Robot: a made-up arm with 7 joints. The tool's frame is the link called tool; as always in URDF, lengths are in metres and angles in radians. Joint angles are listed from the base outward. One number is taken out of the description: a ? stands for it. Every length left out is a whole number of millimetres.
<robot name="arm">
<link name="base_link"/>
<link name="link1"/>
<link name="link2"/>
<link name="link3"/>
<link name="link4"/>
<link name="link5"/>
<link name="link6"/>
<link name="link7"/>
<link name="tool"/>
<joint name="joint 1" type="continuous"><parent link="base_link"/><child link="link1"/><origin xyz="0.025 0.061 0.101" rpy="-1.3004 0.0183 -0.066"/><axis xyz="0 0 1"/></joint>
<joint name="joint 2" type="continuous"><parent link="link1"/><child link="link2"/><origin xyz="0.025 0.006 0" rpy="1.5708 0 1.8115"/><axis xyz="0 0 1"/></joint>
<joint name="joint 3" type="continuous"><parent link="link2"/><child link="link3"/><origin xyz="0.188 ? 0" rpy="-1.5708 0 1.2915"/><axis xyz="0 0 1"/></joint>
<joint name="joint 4" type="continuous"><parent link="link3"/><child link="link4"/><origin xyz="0.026 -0.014 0" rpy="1.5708 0 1.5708"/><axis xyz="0 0 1"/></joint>
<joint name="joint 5" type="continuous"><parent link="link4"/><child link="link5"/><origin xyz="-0.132 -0.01 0" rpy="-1.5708 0 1.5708"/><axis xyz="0 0 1"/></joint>
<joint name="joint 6" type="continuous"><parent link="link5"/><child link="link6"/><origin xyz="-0.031 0.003 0" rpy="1.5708 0 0"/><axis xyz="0 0 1"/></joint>
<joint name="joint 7" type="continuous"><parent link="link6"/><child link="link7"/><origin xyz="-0.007 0.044 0" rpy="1.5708 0 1.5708"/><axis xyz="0 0 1"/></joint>
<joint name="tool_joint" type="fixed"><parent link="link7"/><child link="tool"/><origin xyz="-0.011 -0.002 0" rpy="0.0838 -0.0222 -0.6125"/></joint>
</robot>
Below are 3 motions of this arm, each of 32 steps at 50 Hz.
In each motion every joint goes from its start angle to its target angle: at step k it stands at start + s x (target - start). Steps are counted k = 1, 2, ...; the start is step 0. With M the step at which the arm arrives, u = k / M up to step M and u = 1 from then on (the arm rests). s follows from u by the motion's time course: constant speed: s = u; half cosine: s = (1 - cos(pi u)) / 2; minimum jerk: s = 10 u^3 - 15 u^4 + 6 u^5.
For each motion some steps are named. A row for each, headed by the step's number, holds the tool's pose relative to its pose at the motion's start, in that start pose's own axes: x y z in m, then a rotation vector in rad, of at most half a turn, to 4 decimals.
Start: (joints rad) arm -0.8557 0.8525 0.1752 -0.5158 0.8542 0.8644 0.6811
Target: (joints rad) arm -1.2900 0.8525 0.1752 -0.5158 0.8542 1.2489 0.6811
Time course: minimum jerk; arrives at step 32
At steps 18, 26, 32:
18: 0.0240 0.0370 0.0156 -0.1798 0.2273 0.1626
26: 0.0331 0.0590 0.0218 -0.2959 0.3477 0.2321
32: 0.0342 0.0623 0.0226 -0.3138 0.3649 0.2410

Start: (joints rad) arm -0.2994 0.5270 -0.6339 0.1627 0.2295 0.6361 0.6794
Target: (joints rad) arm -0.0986 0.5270 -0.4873 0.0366 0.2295 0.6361 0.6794
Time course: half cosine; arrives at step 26
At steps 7, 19, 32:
7: -0.0030 -0.0037 -0.0048 -0.0236 0.0096 -0.0035
19: -0.0162 -0.0170 -0.0240 -0.1106 0.0534 -0.0096
32: -0.0200 -0.0199 -0.0289 -0.1310 0.0659 -0.0093

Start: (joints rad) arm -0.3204 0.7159 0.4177 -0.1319 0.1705 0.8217 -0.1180
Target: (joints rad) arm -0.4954 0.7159 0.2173 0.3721 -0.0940 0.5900 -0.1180
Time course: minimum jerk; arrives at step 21
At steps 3, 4, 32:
3: 0.0016 -0.0005 -0.0005 -0.0036 -0.0006 -0.0085
4: 0.0034 -0.0010 -0.0010 -0.0080 -0.0013 -0.0186
32: 0.0529 -0.0253 -0.0196 -0.1828 -0.0231 -0.2962

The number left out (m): -0.023
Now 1 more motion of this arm.
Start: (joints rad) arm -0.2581 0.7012 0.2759 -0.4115 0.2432 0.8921 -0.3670
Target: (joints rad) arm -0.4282 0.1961 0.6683 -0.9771 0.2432 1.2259 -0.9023
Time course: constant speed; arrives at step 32
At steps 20, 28, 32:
20: -0.0239 -0.0254 0.0130 -0.1892 -0.4423 -0.1352
28: -0.0341 -0.0403 0.0120 -0.2401 -0.6154 -0.1833
32: -0.0387 -0.0490 0.0107 -0.2606 -0.7002 -0.2058

